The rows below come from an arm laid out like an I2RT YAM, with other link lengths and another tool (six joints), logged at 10 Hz.
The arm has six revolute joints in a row. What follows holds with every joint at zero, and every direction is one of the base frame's. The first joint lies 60.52 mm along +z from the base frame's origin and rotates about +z. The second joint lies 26 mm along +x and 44.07 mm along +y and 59.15 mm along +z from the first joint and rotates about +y. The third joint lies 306.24 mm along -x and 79.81 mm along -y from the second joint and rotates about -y. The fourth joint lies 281.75 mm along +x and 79.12 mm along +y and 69 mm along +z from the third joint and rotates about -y. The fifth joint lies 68.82 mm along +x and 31.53 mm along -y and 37.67 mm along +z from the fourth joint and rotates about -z. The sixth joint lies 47.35 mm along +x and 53.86 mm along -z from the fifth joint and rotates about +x. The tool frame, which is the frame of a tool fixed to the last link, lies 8 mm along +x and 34 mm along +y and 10 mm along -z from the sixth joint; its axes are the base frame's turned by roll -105.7, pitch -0.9 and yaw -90 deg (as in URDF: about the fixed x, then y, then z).
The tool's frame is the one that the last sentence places.
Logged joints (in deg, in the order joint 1, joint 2, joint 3, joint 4, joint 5, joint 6), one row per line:
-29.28, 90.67, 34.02, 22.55, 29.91, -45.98
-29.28, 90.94, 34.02, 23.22, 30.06, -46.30
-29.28, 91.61, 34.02, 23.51, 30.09, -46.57
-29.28, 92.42, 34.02, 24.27, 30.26, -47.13
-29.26, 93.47, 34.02, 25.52, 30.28, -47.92
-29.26, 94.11, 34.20, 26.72, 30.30, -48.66
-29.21, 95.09, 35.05, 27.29, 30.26, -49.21
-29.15, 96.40, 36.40, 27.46, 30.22, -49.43
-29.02, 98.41, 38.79, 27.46, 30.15, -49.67
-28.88, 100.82, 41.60, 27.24, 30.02, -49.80
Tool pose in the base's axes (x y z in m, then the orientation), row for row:
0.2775, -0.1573, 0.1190, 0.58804, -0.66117, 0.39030, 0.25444
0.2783, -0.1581, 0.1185, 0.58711, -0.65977, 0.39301, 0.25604
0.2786, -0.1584, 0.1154, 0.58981, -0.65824, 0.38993, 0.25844
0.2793, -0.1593, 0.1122, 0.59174, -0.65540, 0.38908, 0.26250
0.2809, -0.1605, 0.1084, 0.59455, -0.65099, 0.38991, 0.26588
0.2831, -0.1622, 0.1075, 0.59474, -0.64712, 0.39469, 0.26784
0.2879, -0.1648, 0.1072, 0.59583, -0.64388, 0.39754, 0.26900
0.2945, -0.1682, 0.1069, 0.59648, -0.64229, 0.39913, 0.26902
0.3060, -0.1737, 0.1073, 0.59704, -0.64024, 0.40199, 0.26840
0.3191, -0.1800, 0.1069, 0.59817, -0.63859, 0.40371, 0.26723
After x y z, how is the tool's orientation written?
As a quaternion, x y z w.
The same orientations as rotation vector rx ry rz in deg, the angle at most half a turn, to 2 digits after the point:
91.52, -102.91, 60.75
91.30, -102.60, 61.12
91.61, -102.24, 60.56
91.72, -101.59, 60.31
92.00, -100.73, 60.33
91.93, -100.03, 61.01
92.05, -99.47, 61.41
92.15, -99.22, 61.66
92.26, -98.94, 62.12
92.49, -98.74, 62.42

